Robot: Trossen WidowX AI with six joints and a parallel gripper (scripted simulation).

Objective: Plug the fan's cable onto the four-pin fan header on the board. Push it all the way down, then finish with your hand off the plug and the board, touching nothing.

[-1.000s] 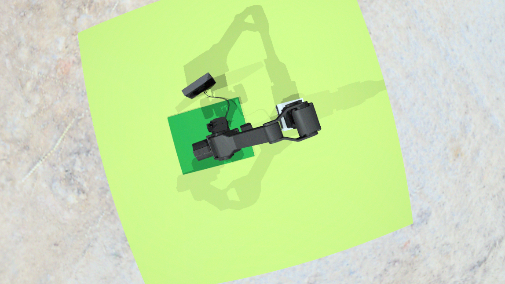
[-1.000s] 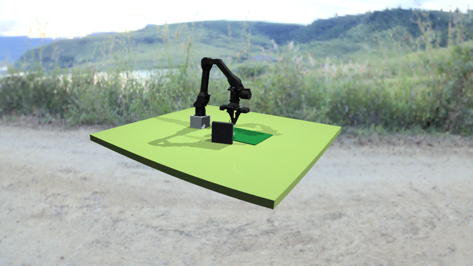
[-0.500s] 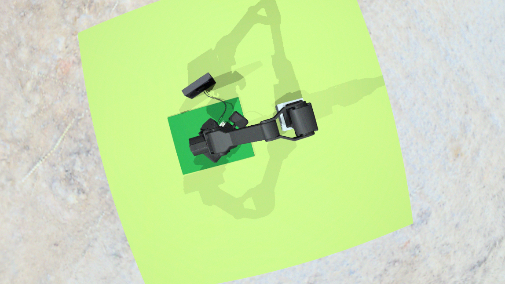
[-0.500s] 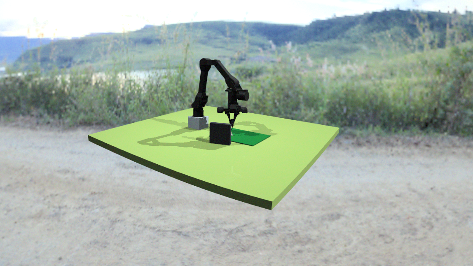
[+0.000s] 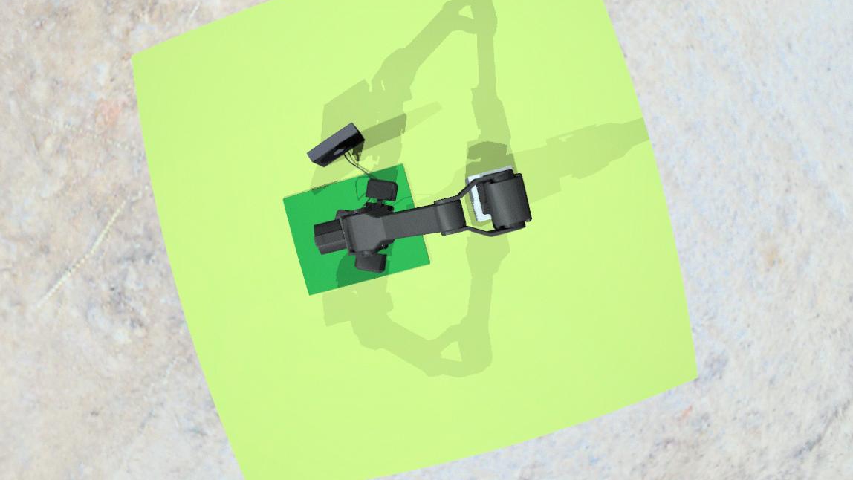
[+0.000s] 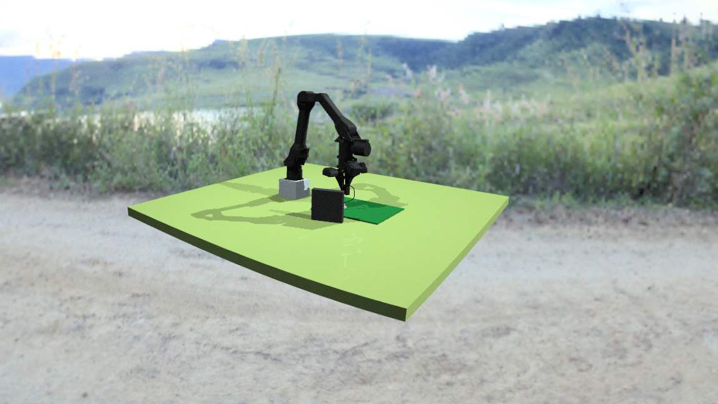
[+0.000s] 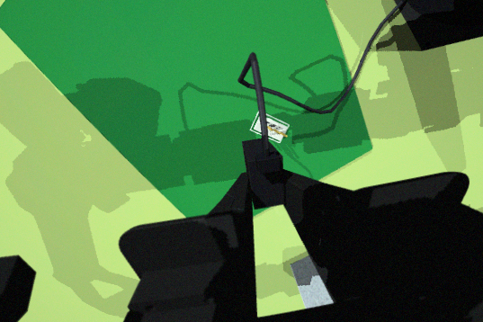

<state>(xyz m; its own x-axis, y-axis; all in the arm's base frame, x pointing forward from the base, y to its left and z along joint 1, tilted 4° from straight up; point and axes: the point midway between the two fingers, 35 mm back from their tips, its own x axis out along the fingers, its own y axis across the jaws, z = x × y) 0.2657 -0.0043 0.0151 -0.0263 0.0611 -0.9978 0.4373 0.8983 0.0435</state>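
Right now my gripper tip is 8 cm above the green board and 7 cm short of it. From my gripper tip the other things lie so: black fan 19 cm to the right, 4 cm ahead, 1 cm below; then black fan plug 1 cm ahead, 1 cm above.
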